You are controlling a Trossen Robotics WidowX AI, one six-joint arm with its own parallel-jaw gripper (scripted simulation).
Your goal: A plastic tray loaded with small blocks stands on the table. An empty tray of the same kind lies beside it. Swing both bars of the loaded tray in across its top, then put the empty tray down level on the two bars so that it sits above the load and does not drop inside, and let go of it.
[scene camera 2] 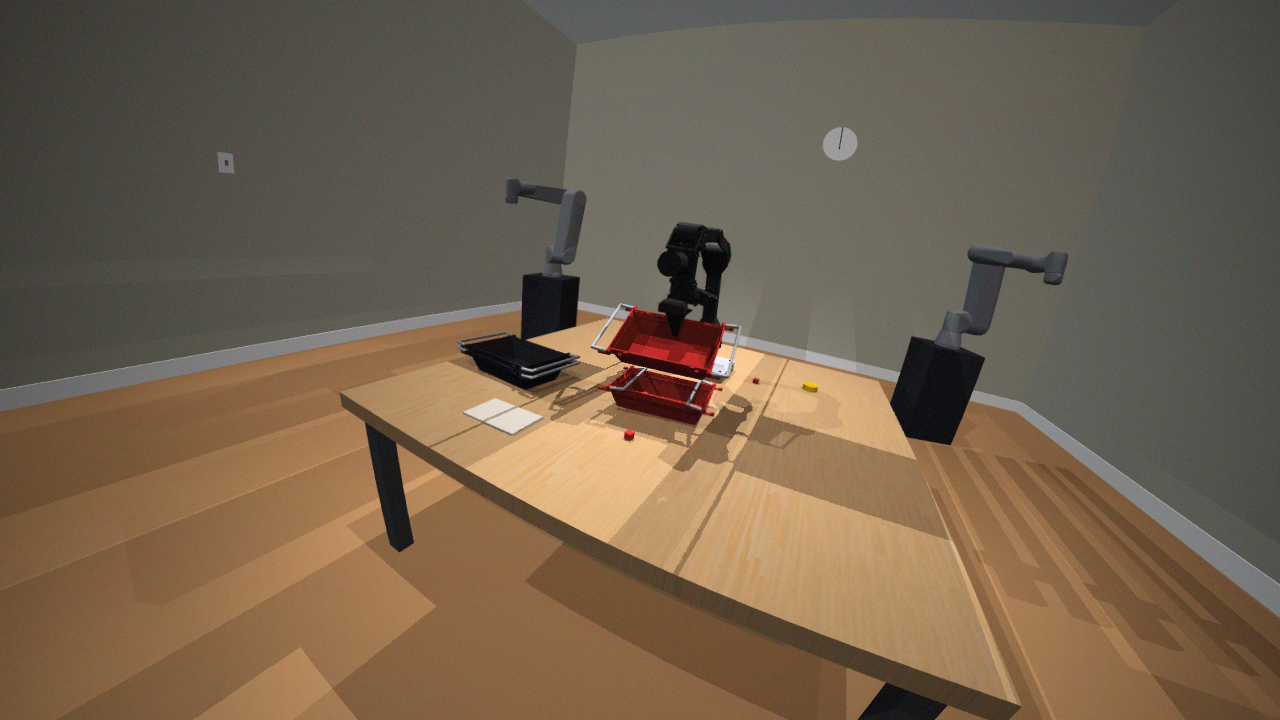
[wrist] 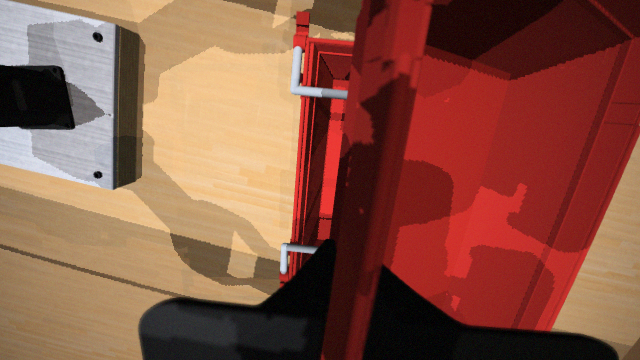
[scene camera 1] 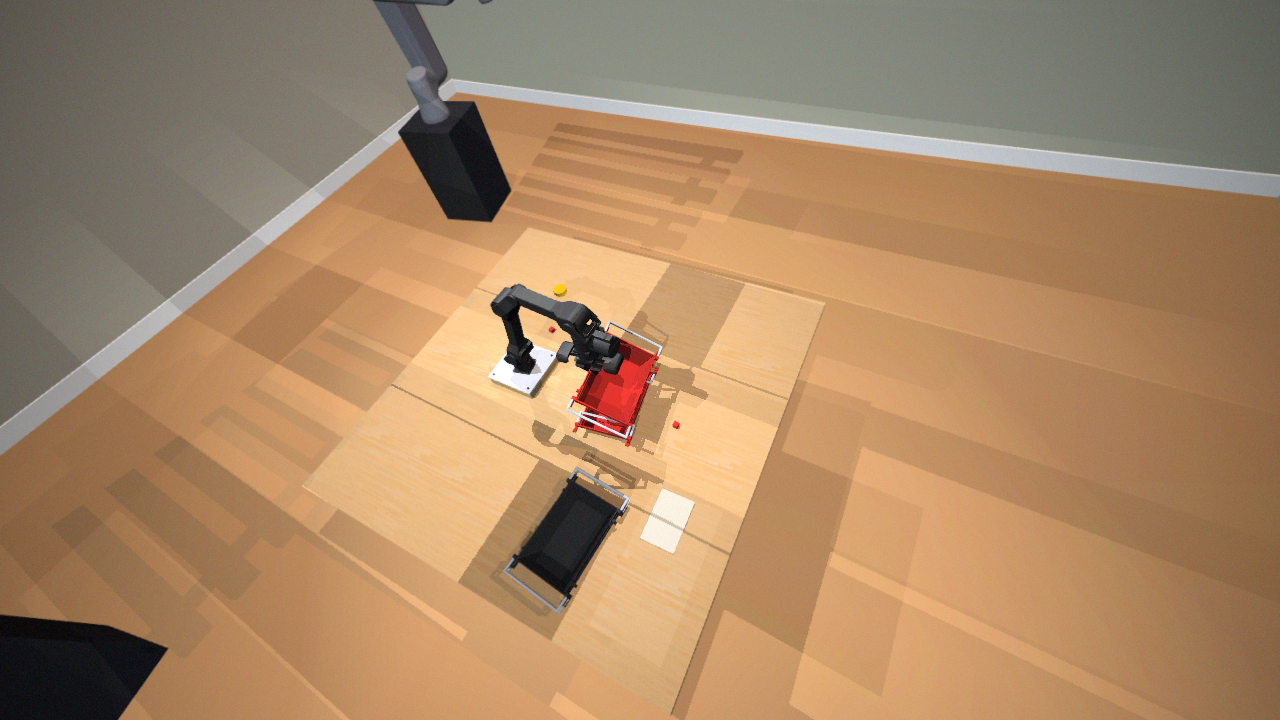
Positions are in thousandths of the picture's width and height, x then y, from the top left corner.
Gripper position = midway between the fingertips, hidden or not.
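Scene:
The gripper appears in scene camera 1 (465,519), in scene camera 2 (528,466) and in the wrist view (530,693). A red tray is visible in the wrist view (749,429) as well as in scene camera 2 (504,472) and scene camera 1 (481,551). There is also a white card, which can be seen in scene camera 1 (520,730) and scene camera 2 (393,578), but in the wrist view the card is out of frame.

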